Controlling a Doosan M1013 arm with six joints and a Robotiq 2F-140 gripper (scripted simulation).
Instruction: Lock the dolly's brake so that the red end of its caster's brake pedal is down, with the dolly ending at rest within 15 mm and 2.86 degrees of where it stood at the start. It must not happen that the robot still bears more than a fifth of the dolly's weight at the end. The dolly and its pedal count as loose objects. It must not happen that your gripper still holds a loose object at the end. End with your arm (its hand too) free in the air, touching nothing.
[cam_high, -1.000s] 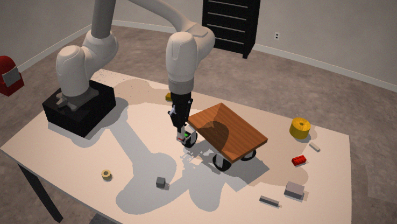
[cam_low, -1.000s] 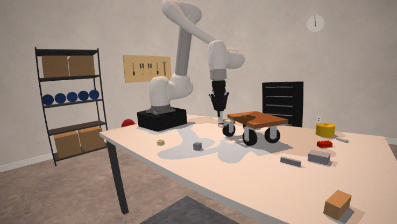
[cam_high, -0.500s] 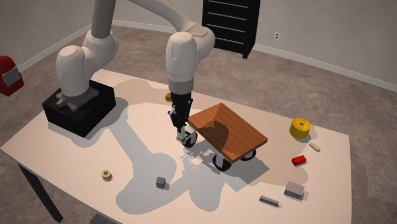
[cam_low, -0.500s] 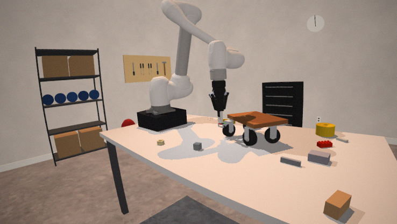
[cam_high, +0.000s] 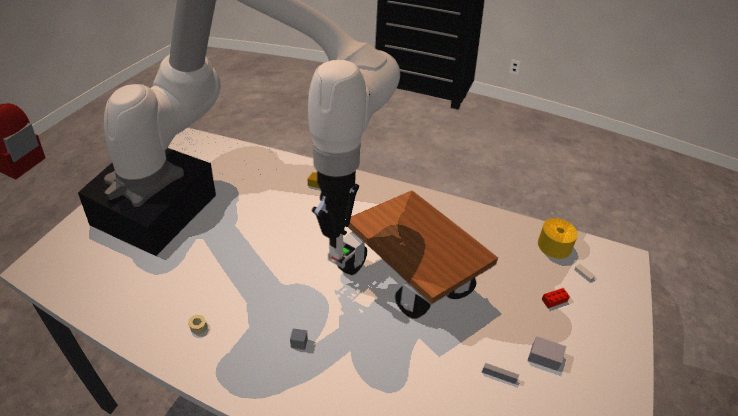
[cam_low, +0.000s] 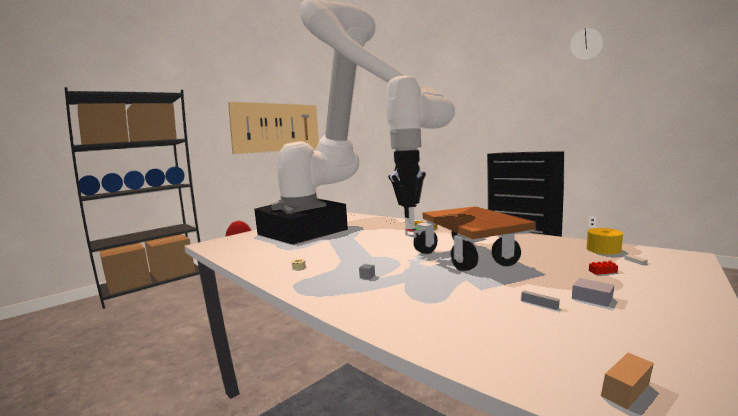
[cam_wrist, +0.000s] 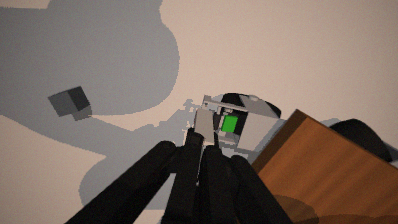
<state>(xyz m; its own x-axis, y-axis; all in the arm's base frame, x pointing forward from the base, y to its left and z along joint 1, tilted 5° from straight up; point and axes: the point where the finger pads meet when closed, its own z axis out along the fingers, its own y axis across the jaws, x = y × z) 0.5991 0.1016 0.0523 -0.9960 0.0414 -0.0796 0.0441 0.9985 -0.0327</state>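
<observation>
The brake pedal is 40 mm below my hand and 10 mm to the left of it. The rest, counted from my hand: grey cube: 190 mm to the right, 110 mm below, 40 mm ahead; red brick: 480 mm ahead, 250 mm to the left, 110 mm below; yellow cylinder: 450 mm to the left, 410 mm ahead, 100 mm below.
</observation>
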